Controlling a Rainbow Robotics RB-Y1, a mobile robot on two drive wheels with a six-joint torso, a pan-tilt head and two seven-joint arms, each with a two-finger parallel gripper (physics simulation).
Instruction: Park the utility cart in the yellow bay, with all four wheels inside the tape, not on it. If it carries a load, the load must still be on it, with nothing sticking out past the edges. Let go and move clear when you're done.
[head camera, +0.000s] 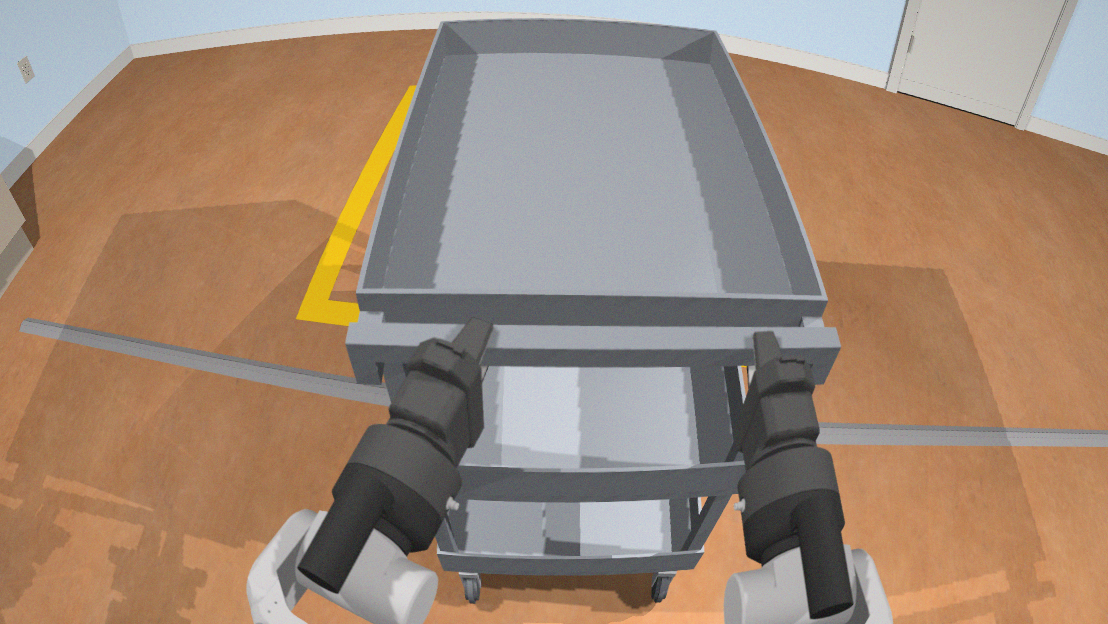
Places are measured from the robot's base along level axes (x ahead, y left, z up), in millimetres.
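Where they show: left gripper, fingertip midpoint: (483, 335); right gripper, fingertip midpoint: (759, 345).
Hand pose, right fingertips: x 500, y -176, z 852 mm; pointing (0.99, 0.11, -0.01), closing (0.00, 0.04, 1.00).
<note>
After its pixels a point has its place.
The grey utility cart (581, 178) @(x 789, y -3, z 795 mm) stands straight ahead, with an empty top tray and two lower shelves. Two of its casters show at the bottom near end; the far wheels are hidden. My left gripper (482, 329) @(x 493, y 72, z 852 mm) is shut on the cart's push handle, left of its middle. My right gripper (766, 341) @(x 500, y -176, z 852 mm) is shut on the same handle near its right end. The yellow bay tape (352, 220) @(x 1570, y 639, z 1 mm) shows along the cart's left side, with a near-left corner beside the tray's near-left corner. A tiny bit of yellow shows by the right gripper. The cart hides the rest of the bay.
A thin grey strip (201, 360) @(x 1014, y 962, z 12 mm) (961, 435) @(x 919, y -1066, z 12 mm) lies across the floor on both sides of the cart and passes behind its near end. Blue walls with white baseboard stand at the back. A door (980, 58) @(x 2751, y -1866, z 321 mm) is at the upper right. Part of a cabinet (11, 232) @(x 1335, y 2005, z 174 mm) shows at the left edge.
</note>
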